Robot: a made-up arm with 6 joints.
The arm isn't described. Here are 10 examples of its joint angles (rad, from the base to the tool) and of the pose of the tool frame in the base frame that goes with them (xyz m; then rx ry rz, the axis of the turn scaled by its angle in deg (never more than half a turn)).
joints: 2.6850 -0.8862 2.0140 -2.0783 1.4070 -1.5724
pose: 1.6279 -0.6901 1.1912 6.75 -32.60 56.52
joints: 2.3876 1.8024 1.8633 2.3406 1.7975 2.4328
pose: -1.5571 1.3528 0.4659 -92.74 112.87 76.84
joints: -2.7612 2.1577 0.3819 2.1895 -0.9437 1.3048
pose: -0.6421 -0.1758 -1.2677 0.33 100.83 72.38
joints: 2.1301 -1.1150 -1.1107 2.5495 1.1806 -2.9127
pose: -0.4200 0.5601 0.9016 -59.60 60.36 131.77
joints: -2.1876 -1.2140 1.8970 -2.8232 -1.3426 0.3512
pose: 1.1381 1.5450 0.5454 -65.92 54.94 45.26
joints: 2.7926 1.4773 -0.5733 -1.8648 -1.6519 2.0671
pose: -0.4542 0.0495 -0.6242 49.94 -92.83 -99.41
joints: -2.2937 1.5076 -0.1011 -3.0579 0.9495 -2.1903
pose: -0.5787 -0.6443 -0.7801 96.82 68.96 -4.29
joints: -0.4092 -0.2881 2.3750 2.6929 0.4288 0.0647
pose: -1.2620 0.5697 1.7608 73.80 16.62 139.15
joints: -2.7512 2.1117 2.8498 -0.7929 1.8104 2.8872
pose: -1.4206 -0.4993 1.0935 -4.71 -29.02 64.98
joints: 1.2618 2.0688 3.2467 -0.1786 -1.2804 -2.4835
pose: 0.3520 1.1666 1.3329 111.01 99.65 24.32
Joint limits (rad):
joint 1: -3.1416..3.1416
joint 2: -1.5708..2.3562
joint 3: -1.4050..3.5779
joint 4: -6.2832..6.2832
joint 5: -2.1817..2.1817
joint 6: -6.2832..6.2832
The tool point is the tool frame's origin. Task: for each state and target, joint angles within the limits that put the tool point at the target. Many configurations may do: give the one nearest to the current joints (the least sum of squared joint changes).
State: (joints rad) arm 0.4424 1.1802 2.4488 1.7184 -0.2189 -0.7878
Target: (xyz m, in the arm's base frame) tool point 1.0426 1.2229 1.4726
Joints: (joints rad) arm 0.8799 1.7853 2.6530 1.7198 -0.2173 -0.7878
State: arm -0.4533 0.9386 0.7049 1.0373 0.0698 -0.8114
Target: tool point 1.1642 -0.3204 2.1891
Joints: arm -0.2760 0.1361 0.7668 1.0391 0.0916 -0.8114
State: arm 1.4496 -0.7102 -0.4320 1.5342 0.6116 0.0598
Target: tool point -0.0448 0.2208 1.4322
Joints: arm 1.2572 -1.5708 -0.8553 1.7237 1.3852 0.0598
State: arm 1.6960 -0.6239 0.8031 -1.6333 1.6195 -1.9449
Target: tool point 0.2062 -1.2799 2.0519
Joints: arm 1.6533 -0.8143 1.3128 -1.5287 1.0724 -1.9449
